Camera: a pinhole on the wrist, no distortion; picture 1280 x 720 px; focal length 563.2 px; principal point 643.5 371.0 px. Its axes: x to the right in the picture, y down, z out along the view. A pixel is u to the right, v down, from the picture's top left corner.
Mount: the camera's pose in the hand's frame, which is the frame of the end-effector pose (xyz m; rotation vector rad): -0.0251 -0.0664 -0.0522 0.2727 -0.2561 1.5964
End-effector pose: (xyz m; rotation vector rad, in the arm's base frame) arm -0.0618 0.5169 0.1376 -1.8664 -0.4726 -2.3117
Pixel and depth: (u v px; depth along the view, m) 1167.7 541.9 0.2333
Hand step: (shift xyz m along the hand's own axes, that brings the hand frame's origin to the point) -0.1003 0.0588 0.2398
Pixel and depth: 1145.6 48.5 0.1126
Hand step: 0.0373 -0.0059 0.0869
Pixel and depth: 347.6 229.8 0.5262
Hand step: 0.1266 -0.4945 0.3534
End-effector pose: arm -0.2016 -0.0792 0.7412 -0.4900 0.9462 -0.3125
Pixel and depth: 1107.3 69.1 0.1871
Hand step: 0.0723 0.0218 0.1748
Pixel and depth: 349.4 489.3 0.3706
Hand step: -0.0889 -0.3741 0.2344
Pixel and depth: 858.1 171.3 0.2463
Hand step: 0.0627 -0.0550 0.2110
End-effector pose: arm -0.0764 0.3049 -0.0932 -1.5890 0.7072 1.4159
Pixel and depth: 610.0 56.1 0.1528
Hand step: 0.0632 -0.1215 0.0888
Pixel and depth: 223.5 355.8 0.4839
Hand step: 0.0105 -0.5653 0.2860
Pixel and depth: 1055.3 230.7 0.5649
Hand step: 0.1090 0.1438 0.6166
